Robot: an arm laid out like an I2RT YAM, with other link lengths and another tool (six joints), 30 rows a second.
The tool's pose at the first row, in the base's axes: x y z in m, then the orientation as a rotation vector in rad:
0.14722, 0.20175, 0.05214, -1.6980, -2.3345, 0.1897
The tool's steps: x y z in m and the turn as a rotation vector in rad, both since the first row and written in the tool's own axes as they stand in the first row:
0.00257, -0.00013, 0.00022, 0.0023, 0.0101, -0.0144
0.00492, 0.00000, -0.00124, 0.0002, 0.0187, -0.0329
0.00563, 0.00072, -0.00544, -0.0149, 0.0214, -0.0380
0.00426, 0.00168, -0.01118, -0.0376, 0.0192, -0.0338
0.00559, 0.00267, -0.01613, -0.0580, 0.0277, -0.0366
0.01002, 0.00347, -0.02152, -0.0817, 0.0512, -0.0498
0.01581, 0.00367, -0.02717, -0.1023, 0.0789, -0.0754
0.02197, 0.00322, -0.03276, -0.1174, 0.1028, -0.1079
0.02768, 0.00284, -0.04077, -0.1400, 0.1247, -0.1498
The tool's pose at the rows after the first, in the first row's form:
0.14629, 0.20416, 0.05228, -1.6767, -2.3377, 0.1807
0.14613, 0.20637, 0.05394, -1.6529, -2.3471, 0.1673
0.14774, 0.20710, 0.05788, -1.6528, -2.3564, 0.1468
0.15059, 0.20587, 0.06299, -1.6687, -2.3654, 0.1235
0.15247, 0.20724, 0.06766, -1.6717, -2.3708, 0.0920
0.15339, 0.21148, 0.07318, -1.6588, -2.3743, 0.0417
0.15344, 0.21681, 0.07927, -1.6277, -2.3821, -0.0106
0.15277, 0.22229, 0.08551, -1.5866, -2.3945, -0.0543
0.15296, 0.22726, 0.09400, -1.5369, -2.4173, -0.1065

